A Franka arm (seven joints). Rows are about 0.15 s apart.
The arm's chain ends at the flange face. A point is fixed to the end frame.
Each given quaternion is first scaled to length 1.
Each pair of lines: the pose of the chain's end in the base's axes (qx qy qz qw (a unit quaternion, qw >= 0); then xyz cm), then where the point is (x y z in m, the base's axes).
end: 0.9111 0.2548 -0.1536 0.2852 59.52 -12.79 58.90
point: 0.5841 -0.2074 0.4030
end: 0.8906 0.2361 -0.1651 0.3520 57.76 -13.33 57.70
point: 0.5687 -0.2388 0.4043
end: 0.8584 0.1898 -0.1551 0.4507 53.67 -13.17 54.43
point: 0.5383 -0.2708 0.3970
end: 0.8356 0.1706 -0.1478 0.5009 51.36 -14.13 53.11
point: 0.5208 -0.2957 0.4001
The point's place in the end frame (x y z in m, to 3 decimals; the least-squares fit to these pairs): 0.040 -0.032 0.196
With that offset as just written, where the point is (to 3 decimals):
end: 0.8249 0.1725 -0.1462 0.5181 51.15 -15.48 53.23
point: 0.521 -0.314 0.407
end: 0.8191 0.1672 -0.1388 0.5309 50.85 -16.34 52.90
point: 0.521 -0.326 0.408
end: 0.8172 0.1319 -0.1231 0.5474 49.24 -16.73 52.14
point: 0.507 -0.334 0.407
